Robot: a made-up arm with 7 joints. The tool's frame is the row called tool. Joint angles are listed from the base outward. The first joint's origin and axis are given. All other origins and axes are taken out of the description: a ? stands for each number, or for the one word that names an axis. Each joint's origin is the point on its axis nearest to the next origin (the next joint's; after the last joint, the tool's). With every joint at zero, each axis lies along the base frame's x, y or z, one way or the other. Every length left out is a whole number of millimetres.
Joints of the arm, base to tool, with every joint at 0 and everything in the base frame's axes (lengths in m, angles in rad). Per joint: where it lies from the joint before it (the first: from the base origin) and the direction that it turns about. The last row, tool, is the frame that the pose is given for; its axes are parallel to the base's.
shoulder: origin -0.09 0 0.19 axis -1 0 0
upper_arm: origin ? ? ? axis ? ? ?
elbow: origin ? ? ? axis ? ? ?
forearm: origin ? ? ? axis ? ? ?
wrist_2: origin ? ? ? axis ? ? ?
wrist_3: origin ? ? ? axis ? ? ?
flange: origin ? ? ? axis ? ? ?
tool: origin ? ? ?
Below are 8 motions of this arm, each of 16 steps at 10 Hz.
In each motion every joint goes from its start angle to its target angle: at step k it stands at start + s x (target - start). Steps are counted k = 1, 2, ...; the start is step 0. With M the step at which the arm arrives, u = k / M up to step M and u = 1 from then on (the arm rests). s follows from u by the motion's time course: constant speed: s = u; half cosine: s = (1 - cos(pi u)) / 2; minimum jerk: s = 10 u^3 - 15 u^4 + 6 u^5.
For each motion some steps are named. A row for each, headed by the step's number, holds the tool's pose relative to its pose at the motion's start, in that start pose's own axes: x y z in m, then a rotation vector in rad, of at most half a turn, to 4 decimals.
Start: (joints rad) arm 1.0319 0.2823 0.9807 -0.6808 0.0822 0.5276 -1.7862
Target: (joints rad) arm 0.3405 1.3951 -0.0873 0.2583 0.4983 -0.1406 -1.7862
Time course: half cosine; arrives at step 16
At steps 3, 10, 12, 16:
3: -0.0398 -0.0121 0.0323 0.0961 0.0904 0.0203
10: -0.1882 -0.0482 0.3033 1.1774 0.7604 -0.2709
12: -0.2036 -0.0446 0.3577 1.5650 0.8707 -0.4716
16: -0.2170 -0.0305 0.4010 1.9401 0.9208 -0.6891

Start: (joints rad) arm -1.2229 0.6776 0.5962 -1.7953 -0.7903 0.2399 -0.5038
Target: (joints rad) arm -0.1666 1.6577 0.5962 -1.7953 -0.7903 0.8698 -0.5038
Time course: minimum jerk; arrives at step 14
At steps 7, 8, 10, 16:
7: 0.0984 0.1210 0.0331 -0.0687 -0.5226 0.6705
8: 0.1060 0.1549 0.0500 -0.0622 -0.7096 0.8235
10: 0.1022 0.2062 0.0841 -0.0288 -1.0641 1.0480
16: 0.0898 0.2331 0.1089 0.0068 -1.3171 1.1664

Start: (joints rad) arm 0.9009 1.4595 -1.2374 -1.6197 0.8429 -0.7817 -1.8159
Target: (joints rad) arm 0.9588 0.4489 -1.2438 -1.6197 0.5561 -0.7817 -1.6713
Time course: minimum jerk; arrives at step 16
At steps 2, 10, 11, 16:
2: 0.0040 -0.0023 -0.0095 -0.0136 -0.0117 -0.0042
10: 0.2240 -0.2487 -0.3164 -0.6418 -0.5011 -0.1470
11: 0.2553 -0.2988 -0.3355 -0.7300 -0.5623 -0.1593
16: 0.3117 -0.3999 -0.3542 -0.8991 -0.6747 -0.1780

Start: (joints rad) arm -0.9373 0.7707 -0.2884 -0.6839 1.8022 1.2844 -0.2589
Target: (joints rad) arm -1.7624 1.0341 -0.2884 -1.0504 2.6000 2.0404 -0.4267
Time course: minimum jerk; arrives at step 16
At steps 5, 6, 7, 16:
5: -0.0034 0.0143 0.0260 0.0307 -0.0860 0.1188
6: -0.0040 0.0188 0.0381 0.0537 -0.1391 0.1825
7: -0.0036 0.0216 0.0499 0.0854 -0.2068 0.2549
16: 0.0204 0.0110 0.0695 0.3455 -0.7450 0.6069

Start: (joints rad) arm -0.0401 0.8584 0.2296 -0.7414 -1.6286 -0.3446 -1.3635
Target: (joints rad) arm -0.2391 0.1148 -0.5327 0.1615 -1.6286 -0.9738 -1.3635
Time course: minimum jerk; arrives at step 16
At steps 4, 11, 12, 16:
4: -0.0356 -0.0042 0.0155 0.1610 -0.0113 -0.1204
11: -0.2992 -0.0961 0.0873 1.2367 -0.0251 -0.7984
12: -0.3277 -0.1140 0.0899 1.3387 -0.0150 -0.8585
16: -0.3656 -0.1414 0.0914 1.4699 0.0033 -0.9373

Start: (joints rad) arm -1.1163 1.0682 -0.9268 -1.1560 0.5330 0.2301 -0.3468
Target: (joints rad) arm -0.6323 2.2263 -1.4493 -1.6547 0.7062 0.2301 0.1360
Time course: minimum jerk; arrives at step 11
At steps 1, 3, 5, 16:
1: -0.0006 -0.0025 0.0050 -0.0080 0.0030 0.0010
3: -0.0067 -0.0427 0.1021 -0.1556 0.0537 0.0227
5: 0.0228 -0.0836 0.3459 -0.4708 0.1450 0.0885
16: 0.2560 0.0557 0.7804 -0.9287 0.2867 0.2474

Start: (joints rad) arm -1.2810 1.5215 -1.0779 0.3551 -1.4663 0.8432 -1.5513
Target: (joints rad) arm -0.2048 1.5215 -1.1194 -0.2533 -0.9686 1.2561 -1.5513
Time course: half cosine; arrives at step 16
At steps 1, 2, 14, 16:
1: 0.0006 -0.0023 0.0001 -0.0138 -0.0059 0.0083
2: 0.0024 -0.0090 0.0006 -0.0550 -0.0231 0.0328
14: 0.0676 -0.1513 0.2029 -1.6249 -0.3811 0.7263
16: 0.0686 -0.1493 0.2174 -1.6969 -0.3859 0.7506

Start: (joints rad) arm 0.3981 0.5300 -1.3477 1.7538 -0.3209 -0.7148 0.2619
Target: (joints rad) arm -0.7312 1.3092 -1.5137 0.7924 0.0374 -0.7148 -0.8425
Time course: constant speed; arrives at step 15
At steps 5, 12, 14, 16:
5: 0.1052 0.2737 -0.0342 -0.3861 0.0109 0.3452
12: 0.1621 0.5170 -0.2291 -0.9499 0.2218 0.7758
14: 0.1587 0.5512 -0.2930 -1.1142 0.3265 0.8809
16: 0.1539 0.5630 -0.3237 -1.1963 0.3869 0.9293

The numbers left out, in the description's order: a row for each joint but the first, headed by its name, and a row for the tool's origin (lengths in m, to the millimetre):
upper_arm: xyz 0 0.04 0.31, axis 0 0 -1
elbow: xyz 0.06 -0.31 0, axis 1 0 0
forearm: xyz 0 0.06 -0.39, axis 0 1 0
wrist_2: xyz 0.25 0 0.12, axis -1 0 0
wrist_3: xyz 0 -0.31 -0.06, axis 0 -1 0
flange: xyz -0.04 0 0.1, axis 0 0 -1
tool: xyz 0.05 0.09 0

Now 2 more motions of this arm.
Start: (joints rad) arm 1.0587 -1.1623 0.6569 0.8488 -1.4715 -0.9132 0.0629
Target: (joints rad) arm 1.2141 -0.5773 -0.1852 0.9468 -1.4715 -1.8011 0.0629
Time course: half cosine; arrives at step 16
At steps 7, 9, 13, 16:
7: -0.2283 -0.0526 0.1283 -0.0053 -0.0765 -0.0608
9: -0.3569 -0.0917 0.1430 0.0276 -0.1161 -0.0899
13: -0.5646 -0.1711 0.0905 0.1256 -0.1798 -0.1176
16: -0.6152 -0.1943 0.0606 0.1593 -0.1961 -0.1186

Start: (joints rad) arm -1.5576 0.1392 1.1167 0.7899 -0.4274 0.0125 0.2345
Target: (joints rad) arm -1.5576 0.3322 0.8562 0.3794 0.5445 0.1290 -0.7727
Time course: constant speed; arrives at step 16
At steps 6, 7, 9, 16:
6: -0.0950 0.0055 0.1498 -0.4043 -0.2976 0.3488
7: -0.1157 0.0071 0.1684 -0.4839 -0.3313 0.3970
9: -0.1600 0.0106 0.1998 -0.6518 -0.3829 0.4831
16: -0.3286 0.0253 0.2530 -1.2906 -0.3712 0.6504

